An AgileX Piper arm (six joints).
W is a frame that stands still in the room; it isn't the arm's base.
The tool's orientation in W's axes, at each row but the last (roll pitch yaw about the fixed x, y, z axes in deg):
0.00, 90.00, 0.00
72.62, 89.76, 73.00
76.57, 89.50, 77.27
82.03, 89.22, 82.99
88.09, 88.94, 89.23
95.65, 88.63, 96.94
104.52, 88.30, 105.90
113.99, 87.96, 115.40
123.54, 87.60, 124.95
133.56, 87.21, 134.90
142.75, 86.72, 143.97
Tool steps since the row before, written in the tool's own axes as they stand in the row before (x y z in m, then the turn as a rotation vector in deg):
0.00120, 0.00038, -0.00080, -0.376, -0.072, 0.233
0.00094, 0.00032, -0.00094, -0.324, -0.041, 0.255
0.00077, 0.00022, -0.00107, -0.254, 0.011, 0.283
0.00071, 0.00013, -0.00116, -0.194, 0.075, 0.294
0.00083, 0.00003, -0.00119, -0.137, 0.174, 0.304
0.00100, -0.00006, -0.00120, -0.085, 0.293, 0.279
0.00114, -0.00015, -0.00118, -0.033, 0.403, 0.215
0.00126, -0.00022, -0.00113, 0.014, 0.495, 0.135
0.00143, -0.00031, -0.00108, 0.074, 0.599, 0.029
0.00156, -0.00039, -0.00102, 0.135, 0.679, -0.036
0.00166, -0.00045, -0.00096, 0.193, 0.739, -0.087
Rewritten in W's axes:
-0.00080, 0.00038, -0.00120, 0.233, -0.072, 0.376
-0.00094, 0.00032, -0.00094, 0.255, -0.041, 0.324
-0.00107, 0.00021, -0.00077, 0.282, 0.012, 0.255
-0.00116, 0.00012, -0.00071, 0.292, 0.077, 0.196
-0.00119, 0.00002, -0.00083, 0.300, 0.177, 0.140
-0.00120, -0.00006, -0.00100, 0.273, 0.297, 0.091
-0.00119, -0.00015, -0.00114, 0.206, 0.407, 0.043
-0.00114, -0.00021, -0.00125, 0.123, 0.498, 0.000
-0.00111, -0.00029, -0.00141, 0.013, 0.602, -0.054
-0.00106, -0.00036, -0.00154, -0.056, 0.682, -0.110
-0.00103, -0.00041, -0.00163, -0.111, 0.743, -0.163

